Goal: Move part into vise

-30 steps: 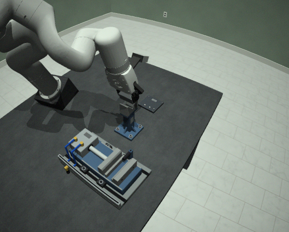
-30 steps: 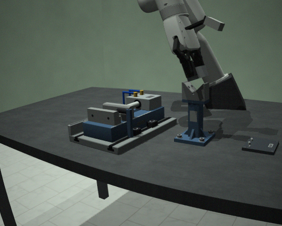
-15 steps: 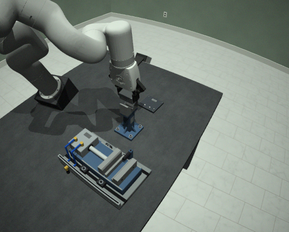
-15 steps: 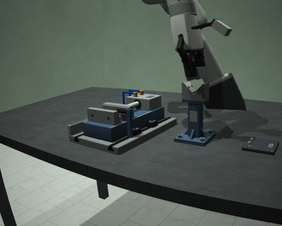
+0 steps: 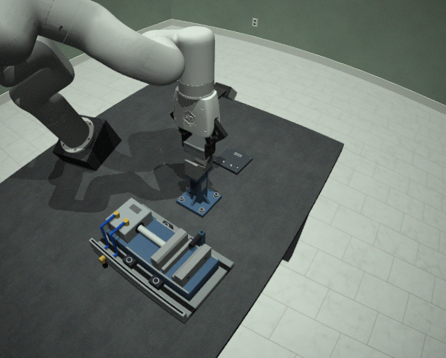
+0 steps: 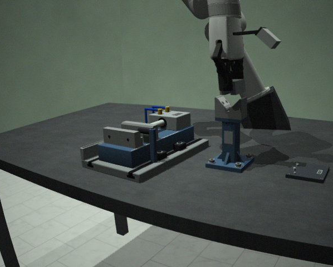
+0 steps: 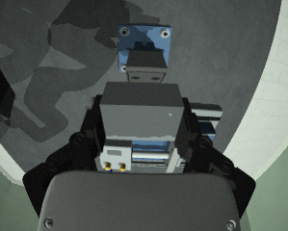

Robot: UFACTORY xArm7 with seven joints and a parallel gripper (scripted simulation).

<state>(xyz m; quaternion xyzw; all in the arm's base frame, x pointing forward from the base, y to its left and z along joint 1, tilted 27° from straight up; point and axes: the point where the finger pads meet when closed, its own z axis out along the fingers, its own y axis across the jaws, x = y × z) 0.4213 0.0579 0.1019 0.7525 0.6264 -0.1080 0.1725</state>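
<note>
My gripper is now 20 mm above the part. The rest, counted from my hand: work stop 190 mm to the right, 110 mm below, 80 mm ahead; cylinder rod 210 mm to the right, 120 mm below, 10 mm behind; blue stand 140 mm below.
</note>
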